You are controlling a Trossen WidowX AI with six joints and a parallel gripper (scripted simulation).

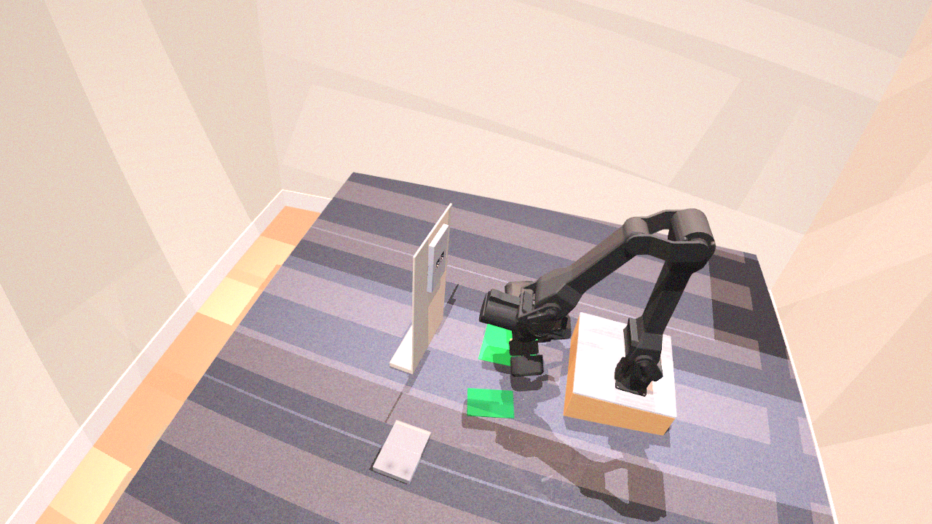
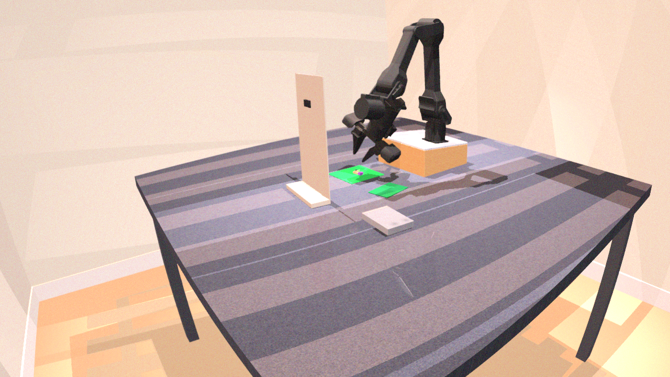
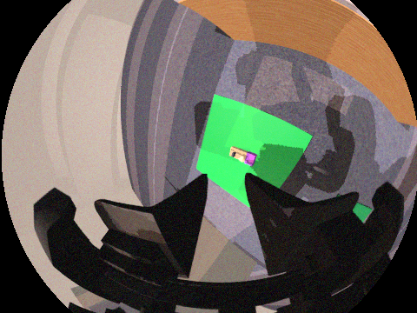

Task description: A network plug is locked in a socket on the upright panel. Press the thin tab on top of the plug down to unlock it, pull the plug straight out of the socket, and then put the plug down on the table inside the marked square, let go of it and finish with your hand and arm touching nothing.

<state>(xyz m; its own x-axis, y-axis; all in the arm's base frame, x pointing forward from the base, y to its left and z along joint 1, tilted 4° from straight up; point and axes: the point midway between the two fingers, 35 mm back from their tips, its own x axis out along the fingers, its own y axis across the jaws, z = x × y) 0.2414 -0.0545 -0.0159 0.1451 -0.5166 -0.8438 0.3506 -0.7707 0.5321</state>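
Now: the network plug 10 mm to the right of my gripper tip and 50 mm below it. The rest, counted from my gripper tip: panel (180 mm ahead, 40 mm to the left, 90 mm above).
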